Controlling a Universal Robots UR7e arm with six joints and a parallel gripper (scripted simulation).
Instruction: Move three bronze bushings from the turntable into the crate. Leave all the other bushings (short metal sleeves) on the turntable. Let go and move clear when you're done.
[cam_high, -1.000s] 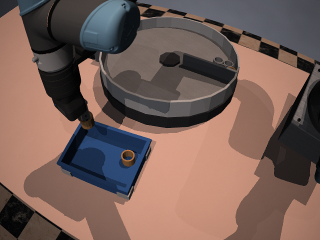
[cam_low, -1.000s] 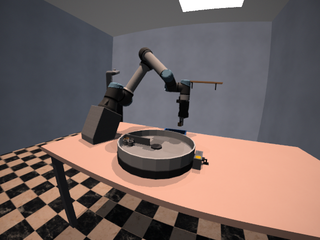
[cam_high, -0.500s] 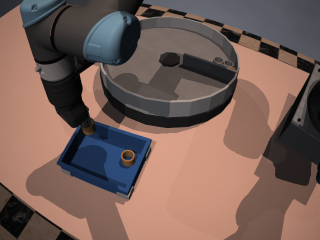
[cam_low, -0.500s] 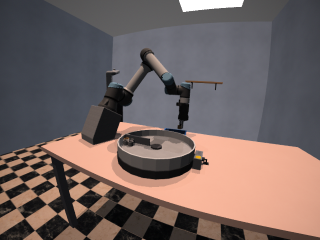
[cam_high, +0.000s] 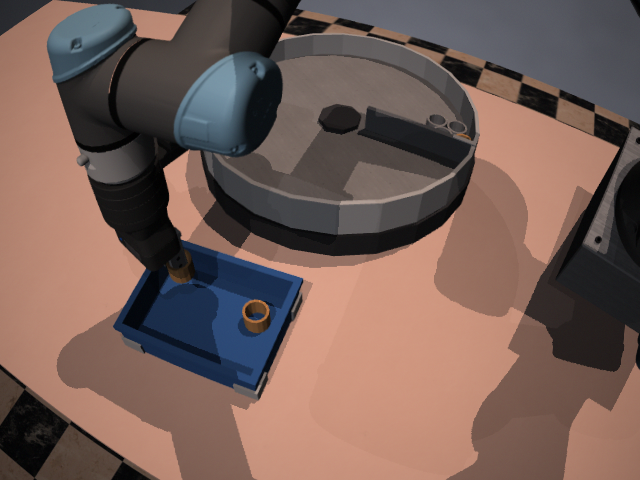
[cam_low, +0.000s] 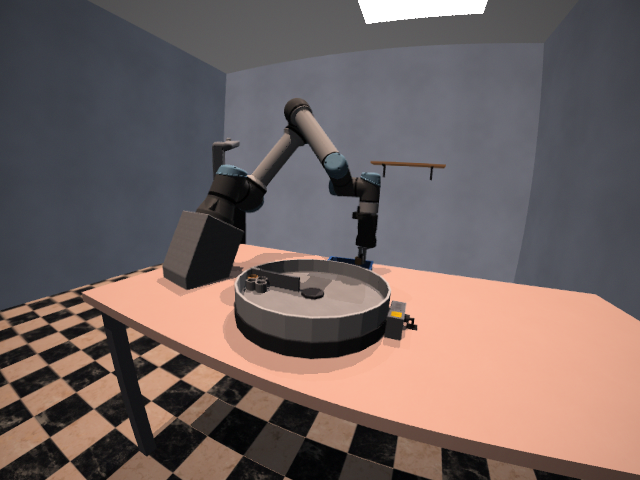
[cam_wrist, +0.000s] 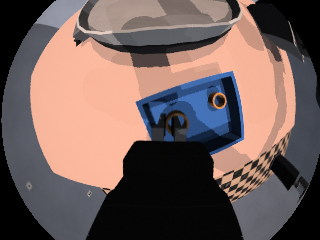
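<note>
The blue crate is 6 cm below my hand, 6 cm behind it and 1 cm to the left of it. Round my hand: grey turntable (34 cm to the right, 3 cm below).
</note>
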